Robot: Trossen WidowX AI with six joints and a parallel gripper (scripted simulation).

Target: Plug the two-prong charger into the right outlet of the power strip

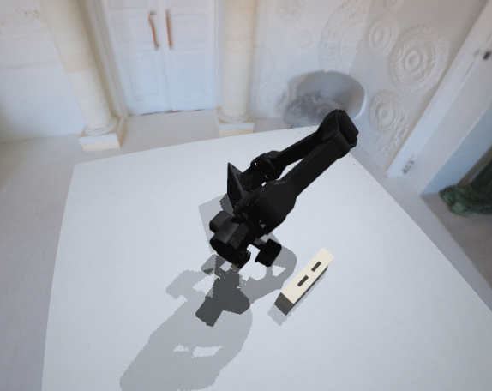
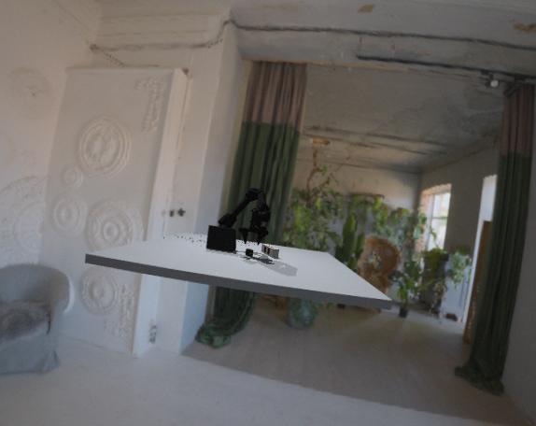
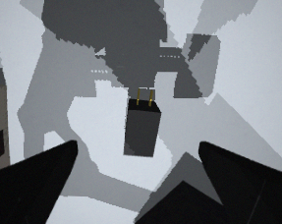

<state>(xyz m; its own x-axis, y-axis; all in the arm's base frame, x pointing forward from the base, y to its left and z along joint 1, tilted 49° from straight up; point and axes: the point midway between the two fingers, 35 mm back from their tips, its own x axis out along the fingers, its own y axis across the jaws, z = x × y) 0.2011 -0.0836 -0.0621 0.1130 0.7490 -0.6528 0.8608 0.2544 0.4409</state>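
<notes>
Right now my gripper tip is 50 mm above the two-prong charger and 10 mm to the left of it.
</notes>
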